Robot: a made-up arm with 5 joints.
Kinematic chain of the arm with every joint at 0, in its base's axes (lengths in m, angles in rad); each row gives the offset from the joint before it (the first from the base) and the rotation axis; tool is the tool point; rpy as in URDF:
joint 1: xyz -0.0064 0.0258 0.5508 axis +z
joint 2: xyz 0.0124 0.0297 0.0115 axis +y
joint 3: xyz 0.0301 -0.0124 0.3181 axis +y
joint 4: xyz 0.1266 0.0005 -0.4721 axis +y
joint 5: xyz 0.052 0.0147 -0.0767 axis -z
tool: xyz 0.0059 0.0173 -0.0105 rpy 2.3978 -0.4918 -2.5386
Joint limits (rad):
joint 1: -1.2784..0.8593
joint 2: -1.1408..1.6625
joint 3: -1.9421..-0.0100
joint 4: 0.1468..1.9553
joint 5: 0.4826..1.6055
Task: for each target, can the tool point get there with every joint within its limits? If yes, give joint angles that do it. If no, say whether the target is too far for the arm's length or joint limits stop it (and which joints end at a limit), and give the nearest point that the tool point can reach.
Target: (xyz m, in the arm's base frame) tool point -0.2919 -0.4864 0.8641
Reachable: no: joint limits stop it (at a limit: joint 1, joint 5) | nearest point 0.1362 -0.3575 0.8641 | short by 0.447 m
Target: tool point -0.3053 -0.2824 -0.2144
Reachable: no: joint limits stop it (at a limit: joint 1, joint 2, joint 5) | nearest point 0.0847 -0.1865 -0.0890 | short by 0.421 m
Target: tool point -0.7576 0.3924 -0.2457
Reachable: no: too far | nearest point -0.1680 0.1047 0.1744 | short by 0.779 m
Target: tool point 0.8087 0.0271 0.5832
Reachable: yes | joints -0.0328 0.7365 -1.7504 0.6070 1.4898
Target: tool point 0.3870 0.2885 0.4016
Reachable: yes | joints 0.5188 0.2561 -0.7694 1.1229 1.2085
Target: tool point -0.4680 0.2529 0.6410
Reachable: no: joint limits stop it (at a limit: joint 2, joint 3) | nearest point -0.2320 0.1368 0.4755 | short by 0.311 m
